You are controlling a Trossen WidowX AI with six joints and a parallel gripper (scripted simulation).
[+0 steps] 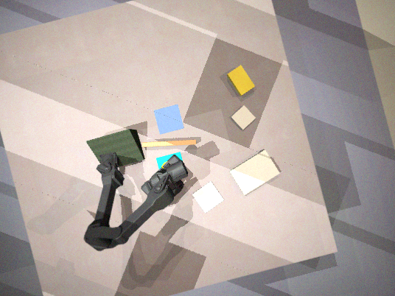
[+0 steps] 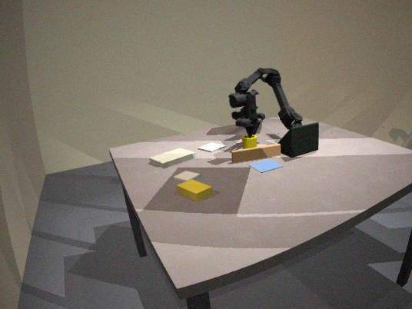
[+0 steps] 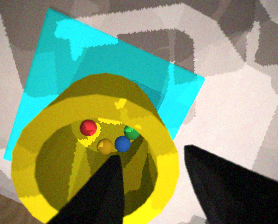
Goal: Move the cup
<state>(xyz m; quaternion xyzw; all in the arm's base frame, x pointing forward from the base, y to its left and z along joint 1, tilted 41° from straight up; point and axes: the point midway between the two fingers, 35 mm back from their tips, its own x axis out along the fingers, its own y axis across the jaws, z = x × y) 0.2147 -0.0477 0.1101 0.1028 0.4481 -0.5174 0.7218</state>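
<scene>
My gripper tip is now 30 mm above the yellow cup, 20 mm short of it and 10 mm to the right of it. Round my gripper tip: orange marble 50 mm below, 30 mm to the left, 10 mm ahead; red marble 50 mm below, 30 mm ahead, 20 mm to the left; cyan pad 70 mm below, 20 mm to the left, 20 mm ahead.
</scene>
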